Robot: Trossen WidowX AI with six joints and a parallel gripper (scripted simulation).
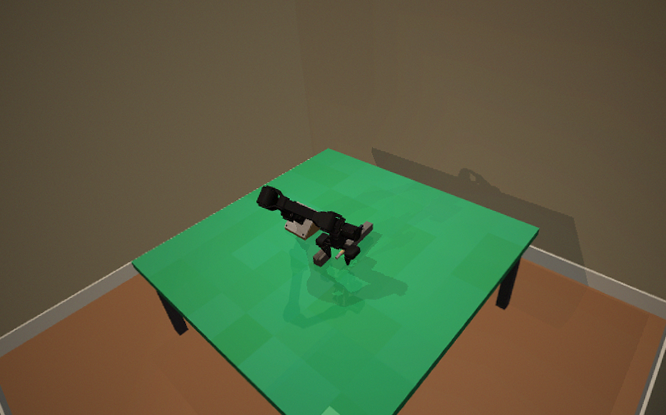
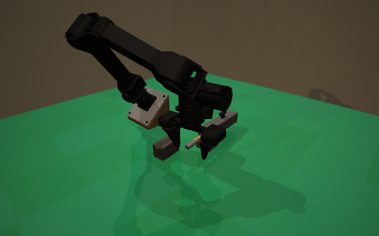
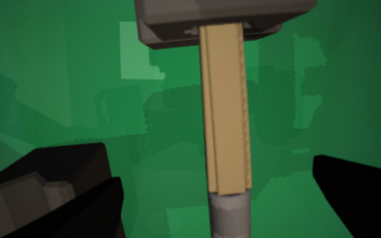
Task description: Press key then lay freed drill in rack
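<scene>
Now: the notched grey rack 70 mm behind my gripper tip and 30 mm to the right of it. From my gripper tip the other things lie so: dark key (170 mm to the left, 30 mm above, 20 mm behind); long grey block (140 mm to the left, 20 mm behind, 20 mm above).
</scene>
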